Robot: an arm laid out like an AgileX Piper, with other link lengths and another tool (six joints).
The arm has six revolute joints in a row. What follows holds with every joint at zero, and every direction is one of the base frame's.
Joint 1 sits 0.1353 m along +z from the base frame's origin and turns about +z.
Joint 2 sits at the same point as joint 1 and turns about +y.
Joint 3 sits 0.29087 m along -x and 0.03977 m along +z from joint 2 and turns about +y.
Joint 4 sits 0.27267 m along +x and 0.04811 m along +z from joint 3 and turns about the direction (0.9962, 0, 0.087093).
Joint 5 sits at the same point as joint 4 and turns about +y.
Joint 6 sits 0.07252 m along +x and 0.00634 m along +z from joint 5 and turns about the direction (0.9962, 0, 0.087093).
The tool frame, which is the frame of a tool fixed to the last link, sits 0.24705 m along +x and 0.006 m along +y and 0.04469 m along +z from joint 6; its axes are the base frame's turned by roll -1.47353, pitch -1.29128 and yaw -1.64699 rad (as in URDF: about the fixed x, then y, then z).
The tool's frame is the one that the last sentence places.
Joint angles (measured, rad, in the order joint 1, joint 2, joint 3, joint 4, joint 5, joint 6), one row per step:
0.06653 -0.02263 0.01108 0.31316 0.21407 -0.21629
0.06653 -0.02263 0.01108 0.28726 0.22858 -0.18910
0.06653 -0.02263 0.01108 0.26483 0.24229 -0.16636
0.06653 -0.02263 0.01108 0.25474 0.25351 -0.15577
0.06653 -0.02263 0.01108 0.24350 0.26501 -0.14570
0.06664 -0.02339 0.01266 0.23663 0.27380 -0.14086
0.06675 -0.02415 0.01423 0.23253 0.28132 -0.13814
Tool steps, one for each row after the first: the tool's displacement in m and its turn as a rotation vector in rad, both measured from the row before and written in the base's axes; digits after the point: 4 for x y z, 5 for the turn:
-0.0001 -0.0004 -0.0050 -0.00028 0.01564 -0.00134
-0.0002 -0.0005 -0.0047 -0.00115 0.01459 -0.00139
-0.0003 0.0001 -0.0037 -0.00063 0.01149 0.00039
-0.0003 0.0000 -0.0038 -0.00231 0.01165 0.00018
-0.0003 0.0001 -0.0036 -0.00291 0.00949 0.00073
-0.0003 0.0002 -0.0031 -0.00213 0.00817 0.00098

